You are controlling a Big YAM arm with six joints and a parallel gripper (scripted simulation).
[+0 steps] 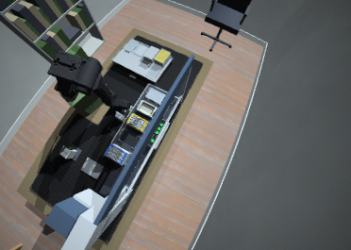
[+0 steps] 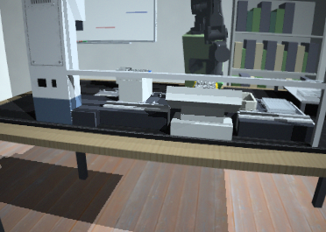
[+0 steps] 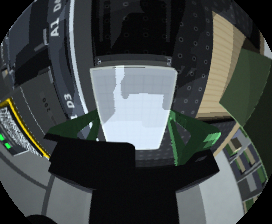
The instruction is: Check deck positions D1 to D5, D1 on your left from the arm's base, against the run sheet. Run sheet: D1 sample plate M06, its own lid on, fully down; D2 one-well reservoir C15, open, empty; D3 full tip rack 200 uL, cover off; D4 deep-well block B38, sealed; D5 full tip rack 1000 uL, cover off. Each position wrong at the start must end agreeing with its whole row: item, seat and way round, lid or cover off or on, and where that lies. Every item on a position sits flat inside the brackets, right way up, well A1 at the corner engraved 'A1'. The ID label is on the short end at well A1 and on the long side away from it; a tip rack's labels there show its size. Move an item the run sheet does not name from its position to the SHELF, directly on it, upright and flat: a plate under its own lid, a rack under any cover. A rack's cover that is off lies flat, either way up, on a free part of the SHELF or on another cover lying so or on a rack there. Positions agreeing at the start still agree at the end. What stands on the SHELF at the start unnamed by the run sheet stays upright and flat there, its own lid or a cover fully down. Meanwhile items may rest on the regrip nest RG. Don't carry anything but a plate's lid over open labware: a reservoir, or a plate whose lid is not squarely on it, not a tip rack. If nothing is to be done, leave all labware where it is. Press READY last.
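My hand is 1 cm above the sealed block. From my hand the other things lie so: reservoir (17 cm ahead, 7 cm to the left, 2 cm above); blue tip rack (30 cm to the right, 12 cm ahead, 8 cm above); yellow tip rack (15 cm ahead, 6 cm to the right, 5 cm above).
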